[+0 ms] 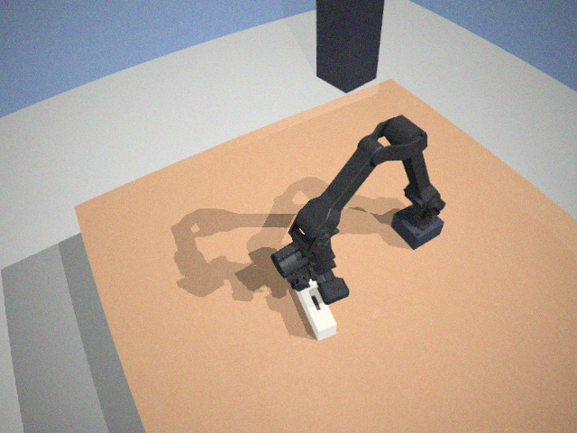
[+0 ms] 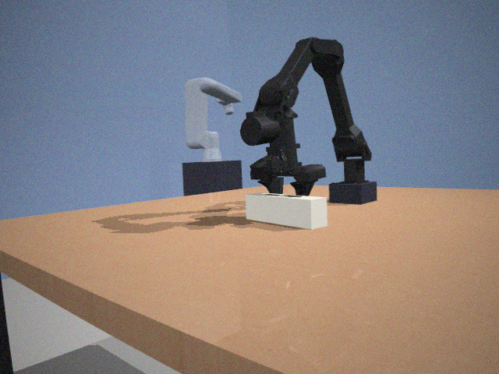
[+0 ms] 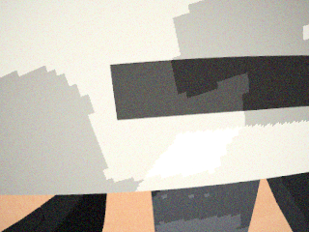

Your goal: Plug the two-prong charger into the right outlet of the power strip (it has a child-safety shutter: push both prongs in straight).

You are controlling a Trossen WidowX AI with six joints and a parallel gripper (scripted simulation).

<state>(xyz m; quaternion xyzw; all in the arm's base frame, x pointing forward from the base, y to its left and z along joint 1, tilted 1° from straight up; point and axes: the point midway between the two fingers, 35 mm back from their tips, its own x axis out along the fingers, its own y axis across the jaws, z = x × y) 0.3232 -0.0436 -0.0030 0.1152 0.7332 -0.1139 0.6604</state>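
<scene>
My gripper tip is 20 mm short of the two-prong charger, 10 mm to the left of it and 10 mm below it.
</scene>
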